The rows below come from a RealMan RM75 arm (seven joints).
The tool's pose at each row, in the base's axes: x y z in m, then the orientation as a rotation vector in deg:
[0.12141, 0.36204, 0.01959, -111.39, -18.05, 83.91]
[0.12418, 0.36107, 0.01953, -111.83, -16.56, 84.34]
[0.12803, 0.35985, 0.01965, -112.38, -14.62, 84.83]
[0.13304, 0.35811, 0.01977, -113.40, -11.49, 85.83]
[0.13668, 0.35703, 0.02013, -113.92, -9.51, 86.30]
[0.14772, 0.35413, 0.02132, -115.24, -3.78, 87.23]
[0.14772, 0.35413, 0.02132, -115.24, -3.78, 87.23]
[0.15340, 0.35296, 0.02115, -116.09, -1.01, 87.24]
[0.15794, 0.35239, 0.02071, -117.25, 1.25, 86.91]
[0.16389, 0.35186, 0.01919, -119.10, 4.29, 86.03]
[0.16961, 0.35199, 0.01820, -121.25, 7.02, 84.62]
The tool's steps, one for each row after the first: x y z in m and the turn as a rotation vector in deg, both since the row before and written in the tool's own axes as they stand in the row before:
[0.00044, 0.00021, -0.00289, 0.32, 0.29, 1.19]
[0.00056, 0.00003, -0.00400, 0.43, 0.41, 1.51]
[0.00071, 0.00012, -0.00526, 0.50, 0.57, 2.62]
[0.00042, -0.00027, -0.00378, 0.43, 0.40, 1.53]
[0.00143, -0.00128, -0.01131, 1.39, 1.34, 4.17]
[0.00000, 0.00000, 0.00000, 0.00, 0.00, 0.00]
[0.00161, -0.00074, -0.00552, 0.61, 0.98, 1.90]
[0.00174, -0.00084, -0.00417, 0.26, 1.19, 1.57]
[0.00326, -0.00095, -0.00515, 0.25, 1.96, 2.02]
[0.00302, -0.00178, -0.00463, 0.05, 2.31, 1.72]

